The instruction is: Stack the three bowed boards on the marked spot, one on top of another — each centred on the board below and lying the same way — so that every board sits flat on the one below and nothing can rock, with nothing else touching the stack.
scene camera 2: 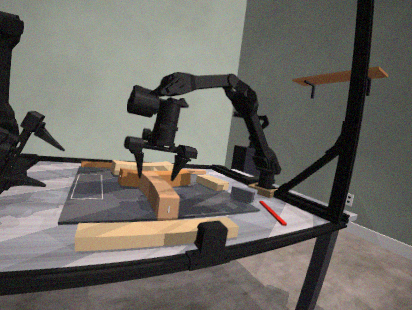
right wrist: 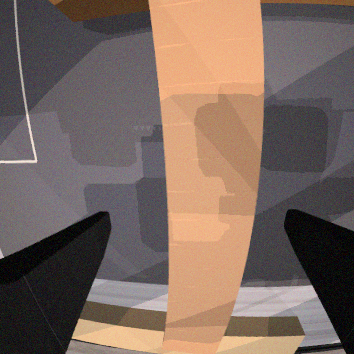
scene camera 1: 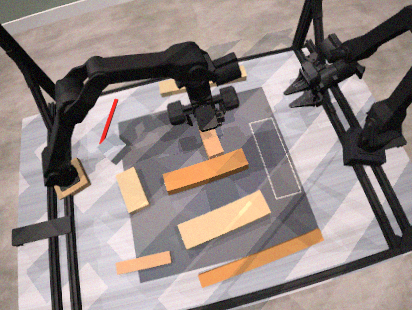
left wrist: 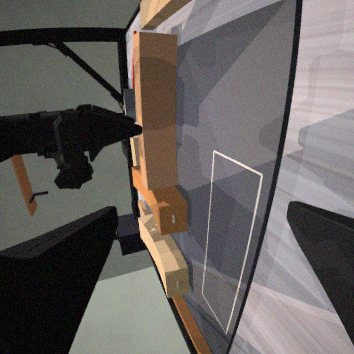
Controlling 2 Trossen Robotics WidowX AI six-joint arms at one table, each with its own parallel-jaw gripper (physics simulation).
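Places are measured from the left arm's base along level axes (x back, y right, z up), in millimetres.
Where they show: left gripper, fingertip midpoint: (scene camera 2: 55, 168) (scene camera 1: 286, 100) (left wrist: 202, 212); right gripper, fingertip midpoint: (scene camera 2: 156, 179) (right wrist: 198, 219) (left wrist: 137, 124); left arm's base, link origin: (scene camera 1: 367, 144); right arm's base, link origin: (scene camera 2: 265, 186) (scene camera 1: 67, 177).
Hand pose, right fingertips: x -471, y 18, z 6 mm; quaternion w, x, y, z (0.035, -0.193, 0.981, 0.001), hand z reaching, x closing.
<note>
Things, the pixels of their top centre, and the offset from my right fingertips. "pt": a spot on its surface instead.
- peach bowed board, top centre: (right wrist: 194, 229) (left wrist: 139, 119) (scene camera 2: 156, 181) (scene camera 1: 206, 118) dx -2, dy +8, dz -4 mm
- orange bowed board, top centre: (left wrist: 142, 193) (scene camera 1: 206, 168) (scene camera 2: 156, 170) dx +19, dy -146, dz -6 mm
- pale bowed board, top centre: (left wrist: 149, 251) (scene camera 1: 225, 218) (scene camera 2: 143, 162) dx +87, dy -274, dz -7 mm
- white outlined spot, surface spot: (left wrist: 208, 222) (scene camera 2: 101, 187) pt dx +165, dy -53, dz -57 mm
- small pale block, top centre: (scene camera 1: 131, 189) (left wrist: 133, 157) (scene camera 2: 212, 178) dx -187, dy -225, dz -30 mm
- short peach strip, top centre: (scene camera 1: 143, 262) (left wrist: 142, 213) dx -112, dy -414, dz -42 mm
- long orange strip, top centre: (left wrist: 172, 301) (scene camera 1: 262, 257) dx +193, dy -357, dz -35 mm
- grey block, top centre: (left wrist: 122, 106) (scene camera 1: 111, 145) (scene camera 2: 245, 186) dx -280, dy -103, dz -19 mm
- red rod, top centre: (scene camera 2: 271, 210) (scene camera 1: 108, 120) dx -337, dy -1, dz -58 mm
A peach bowed board (scene camera 1: 212, 145) (scene camera 2: 167, 206) (left wrist: 159, 115) (right wrist: 212, 150) lies on the dark mat, one end close to an orange bowed board (scene camera 1: 205, 171) (scene camera 2: 127, 179) (left wrist: 172, 215); whether they touch is unclear. A pale bowed board (scene camera 1: 215, 226) (scene camera 2: 116, 168) (left wrist: 172, 281) lies beyond the orange one in scene camera 2. The white outlined spot (scene camera 1: 263, 161) (scene camera 2: 103, 186) (left wrist: 208, 222) has no board inside. My right gripper (scene camera 2: 156, 176) (right wrist: 198, 219) is open above the peach board, fingers on either side in its wrist view. My left gripper (scene camera 1: 288, 99) (scene camera 2: 54, 167) (left wrist: 202, 212) is open and empty, beside the mat.
Another pale board (scene camera 1: 170, 88) (scene camera 2: 150, 236) lies near the table edge. A small pale block (scene camera 1: 132, 190) (scene camera 2: 212, 182), a short peach strip (scene camera 1: 144, 262), a long orange strip (scene camera 1: 260, 259), a grey block (scene camera 2: 243, 194) and a red rod (scene camera 1: 109, 121) (scene camera 2: 272, 213) lie around the boards.
</note>
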